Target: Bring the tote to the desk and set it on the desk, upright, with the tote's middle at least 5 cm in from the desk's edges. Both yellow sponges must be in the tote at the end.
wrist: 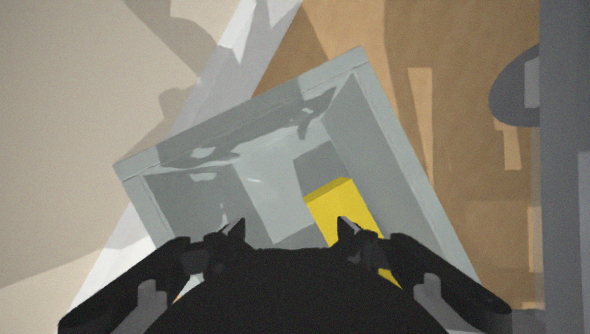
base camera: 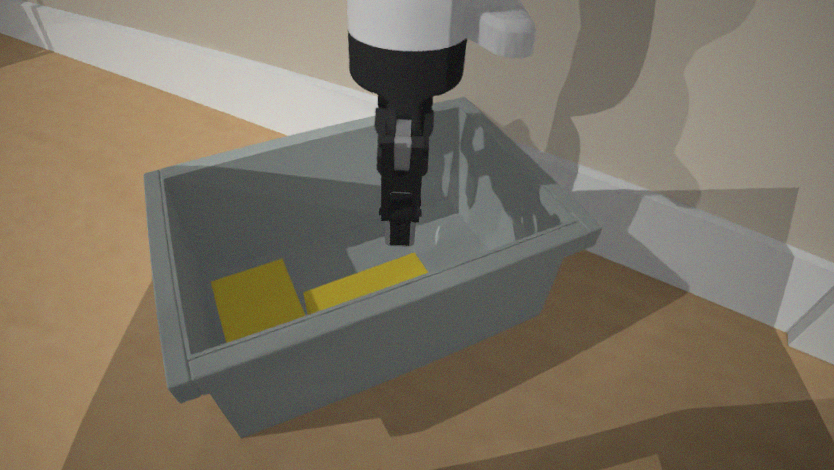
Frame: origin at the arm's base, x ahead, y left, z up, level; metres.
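Seen in the pictures: gripper, fingertip midpoint: (wrist: 291, 227) (base camera: 401, 203).
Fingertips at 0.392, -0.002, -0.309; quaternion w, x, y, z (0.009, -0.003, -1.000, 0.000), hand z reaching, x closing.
Note:
A point is followed by its place in that frame, as x, y, z.
The grey tote (base camera: 379, 361) @[0.274, 0.010, -0.359] (wrist: 410, 150) @[0.303, -0.069, -0.276] stands upright on the floor, one corner close to the wall. Both yellow sponges are inside it: one sponge (base camera: 256, 300) @[0.317, 0.110, -0.348] lies at the left end in the base camera view, and the other sponge (base camera: 364, 283) @[0.339, 0.026, -0.349] (wrist: 342, 207) @[0.331, -0.010, -0.349] lies beside it along the near long wall, partly hidden by the rim. My gripper (base camera: 400, 242) (wrist: 291, 227) @[0.392, -0.002, -0.309] is open and empty, pointing down over the tote's inside, with its fingertips above the sponges. The desk does not show in either view.
The wall (base camera: 729, 128) @[0.406, -0.265, -0.224] (wrist: 75, 100) @[0.500, -0.092, -0.244] with its white baseboard (base camera: 204, 87) @[0.689, 0.285, -0.364] (wrist: 220, 80) @[0.458, -0.141, -0.315] runs behind the tote. The wooden floor (base camera: 75, 145) @[0.591, 0.453, -0.396] (wrist: 460, 165) @[0.132, -0.058, -0.396] lies around its other sides. Part of the grey robot base (wrist: 565, 100) @[0.151, -0.114, -0.293] stands at the right in the wrist view.

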